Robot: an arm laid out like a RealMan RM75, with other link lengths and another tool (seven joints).
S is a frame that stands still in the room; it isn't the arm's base.
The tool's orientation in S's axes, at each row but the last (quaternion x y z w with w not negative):
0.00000, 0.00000, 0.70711, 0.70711
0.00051, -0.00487, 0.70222, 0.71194
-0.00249, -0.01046, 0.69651, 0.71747
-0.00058, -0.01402, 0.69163, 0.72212
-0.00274, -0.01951, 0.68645, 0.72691
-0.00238, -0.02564, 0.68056, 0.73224
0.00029, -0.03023, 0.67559, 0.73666
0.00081, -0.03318, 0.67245, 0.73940
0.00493, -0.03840, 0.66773, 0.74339
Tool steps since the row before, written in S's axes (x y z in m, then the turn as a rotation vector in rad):
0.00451, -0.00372, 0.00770, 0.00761, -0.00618, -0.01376
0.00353, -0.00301, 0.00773, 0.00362, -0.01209, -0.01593
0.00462, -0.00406, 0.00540, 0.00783, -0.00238, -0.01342
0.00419, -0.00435, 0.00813, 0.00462, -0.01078, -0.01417
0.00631, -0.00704, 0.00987, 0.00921, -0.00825, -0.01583
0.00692, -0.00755, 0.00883, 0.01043, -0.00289, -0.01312
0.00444, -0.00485, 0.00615, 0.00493, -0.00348, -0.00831
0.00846, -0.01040, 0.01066, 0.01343, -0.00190, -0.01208
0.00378, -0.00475, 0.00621, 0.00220, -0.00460, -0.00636
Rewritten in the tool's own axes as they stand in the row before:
-0.00372, -0.00451, 0.00770, -0.00618, -0.00761, -0.01376
-0.00290, -0.00362, 0.00773, -0.01216, -0.00369, -0.01586
-0.00386, -0.00484, 0.00536, -0.00230, -0.00765, -0.01354
-0.00401, -0.00454, 0.00812, -0.01085, -0.00479, -0.01406
-0.00643, -0.00701, 0.00982, -0.00810, -0.00918, -0.01593
-0.00672, -0.00779, 0.00877, -0.00258, -0.01010, -0.01344
-0.00417, -0.00509, 0.00614, -0.00342, -0.00487, -0.00837
-0.00902, -0.00987, 0.01071, -0.00124, -0.01301, -0.01261
-0.00392, -0.00454, 0.00628, -0.00474, -0.00240, -0.00618

